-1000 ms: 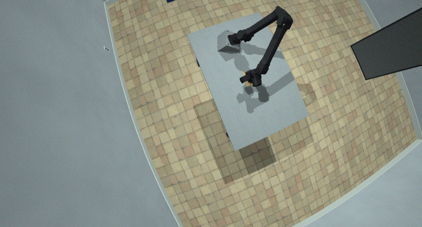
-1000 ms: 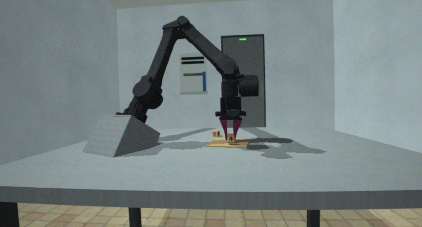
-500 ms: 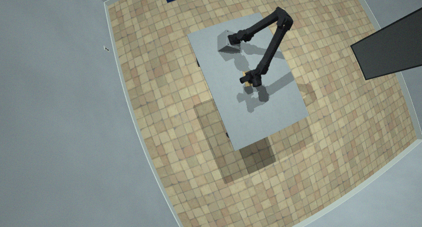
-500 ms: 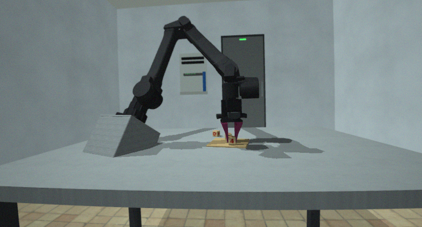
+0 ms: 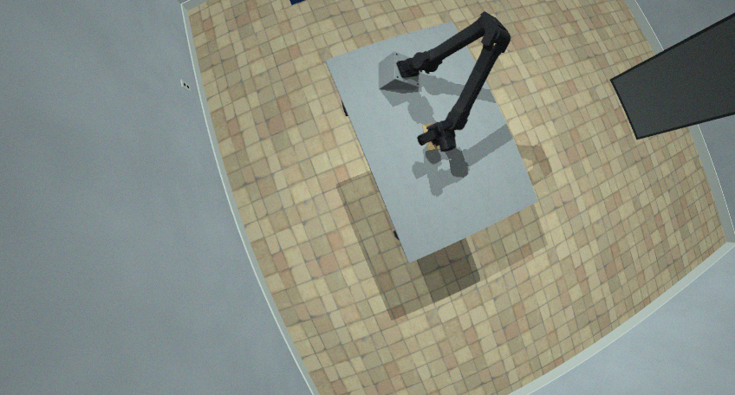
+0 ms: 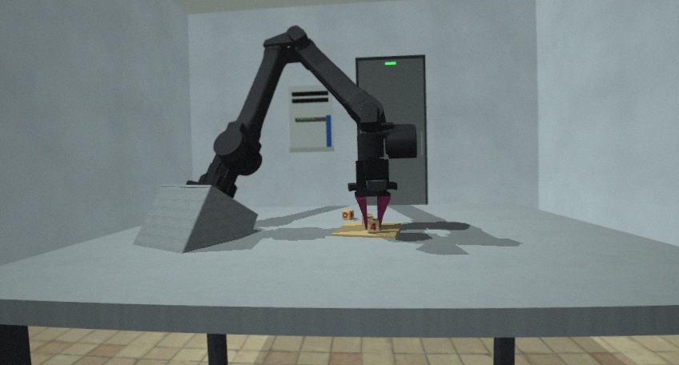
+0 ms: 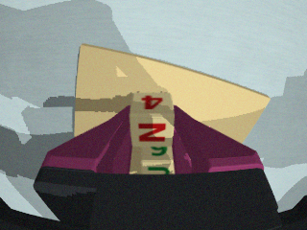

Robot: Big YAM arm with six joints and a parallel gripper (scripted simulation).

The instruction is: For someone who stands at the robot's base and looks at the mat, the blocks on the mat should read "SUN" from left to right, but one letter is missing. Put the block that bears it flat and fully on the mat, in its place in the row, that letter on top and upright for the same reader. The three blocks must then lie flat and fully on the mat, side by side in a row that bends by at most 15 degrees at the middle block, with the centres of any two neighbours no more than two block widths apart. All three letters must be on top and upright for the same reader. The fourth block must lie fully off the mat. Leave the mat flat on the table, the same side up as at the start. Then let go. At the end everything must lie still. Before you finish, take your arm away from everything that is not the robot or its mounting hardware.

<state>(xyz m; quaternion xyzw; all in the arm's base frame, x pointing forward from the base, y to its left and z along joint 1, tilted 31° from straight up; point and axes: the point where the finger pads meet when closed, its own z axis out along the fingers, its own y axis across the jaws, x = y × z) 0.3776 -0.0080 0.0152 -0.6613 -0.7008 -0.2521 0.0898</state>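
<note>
My gripper is now right at the wooden block. From my hand the other things lie so: mat 10 mm behind, 40 mm to the left, 20 mm below.
</note>
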